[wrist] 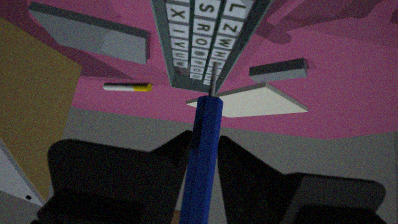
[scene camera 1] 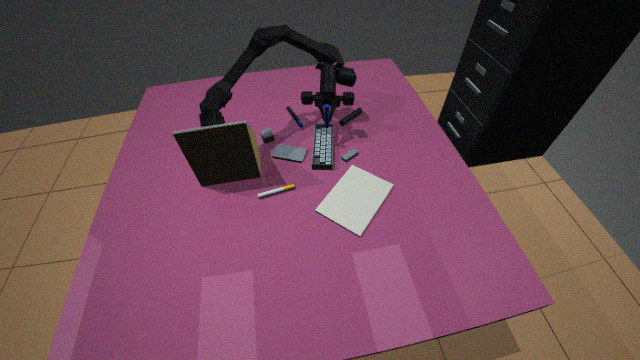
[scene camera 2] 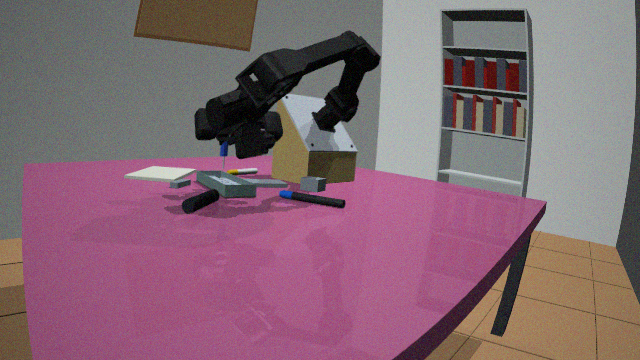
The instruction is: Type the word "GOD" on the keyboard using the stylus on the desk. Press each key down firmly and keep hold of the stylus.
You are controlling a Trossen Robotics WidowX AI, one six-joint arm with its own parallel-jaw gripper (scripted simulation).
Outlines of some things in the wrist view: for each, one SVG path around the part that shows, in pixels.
The gripper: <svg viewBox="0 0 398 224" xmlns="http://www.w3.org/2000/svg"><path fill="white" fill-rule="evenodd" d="M220 136L217 150L218 171L227 224L387 224L375 213L383 203L386 195L385 187L379 182L302 172L284 175L275 168L265 164L265 162L249 151L246 151L227 136ZM192 131L184 131L152 152L73 139L63 139L55 142L50 146L47 153L54 195L37 212L39 220L35 219L31 224L171 224L188 165Z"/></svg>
A white notepad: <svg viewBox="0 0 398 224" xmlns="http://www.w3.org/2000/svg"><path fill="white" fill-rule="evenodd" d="M198 98L186 101L186 104L197 107ZM214 95L214 97L219 97L223 101L222 116L229 118L308 112L308 107L266 82Z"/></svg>
